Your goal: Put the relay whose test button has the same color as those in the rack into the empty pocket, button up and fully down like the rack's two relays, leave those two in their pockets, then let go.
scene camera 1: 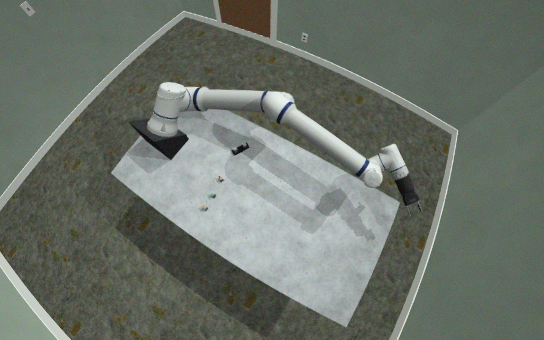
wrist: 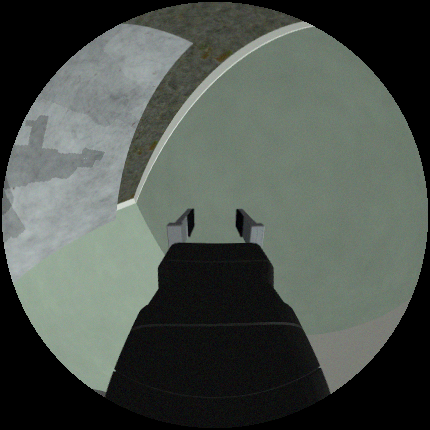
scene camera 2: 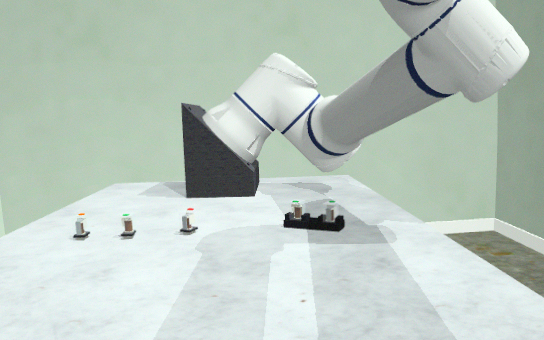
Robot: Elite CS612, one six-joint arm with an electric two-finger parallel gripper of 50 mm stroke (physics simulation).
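Frame: origin at the arm's base, x down, y left, z ahead, level; millimetres.
Where they show: gripper, fingertip midpoint: (scene camera 1: pixel 416 213) (wrist: pixel 214 217); arm's base, link origin: (scene camera 1: pixel 162 129) (scene camera 2: pixel 227 139).
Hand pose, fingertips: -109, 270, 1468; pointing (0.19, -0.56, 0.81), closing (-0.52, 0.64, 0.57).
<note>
Each offset is from my fingertips to the centre of the thing, as dx, dy, dz. Level surfaces: height alone.
The black rack @(+241, -82, -1024) (scene camera 1: pixel 240 148) (scene camera 2: pixel 314 224) holds two upright relays with green buttons, one @(+226, -111, -1038) (scene camera 2: pixel 297 210) at its left end and one @(+226, -54, -1009) (scene camera 2: pixel 330 211) toward its right end in the second scene view. The empty pocket shows between them. A loose relay with a green button @(+230, -412, -990) (scene camera 1: pixel 212 195) (scene camera 2: pixel 128 225) stands upright on the table, left of the rack in the second scene view. It is the middle one of three loose relays. My gripper (scene camera 1: pixel 414 209) (wrist: pixel 214 217) is open and empty, out past the table's far end, well away from the relays and rack.
A relay with a red button @(+230, -307, -1008) (scene camera 1: pixel 220 179) (scene camera 2: pixel 189 220) stands between the loose green one and the rack. A relay with an orange button @(+230, -498, -987) (scene camera 1: pixel 204 208) (scene camera 2: pixel 81 226) stands on the other side. The arm's dark base block (scene camera 1: pixel 165 142) (scene camera 2: pixel 220 170) stands behind them on the table @(dx +252) (scene camera 1: pixel 300 260) (scene camera 2: pixel 125 295) (wrist: pixel 90 200).
</note>
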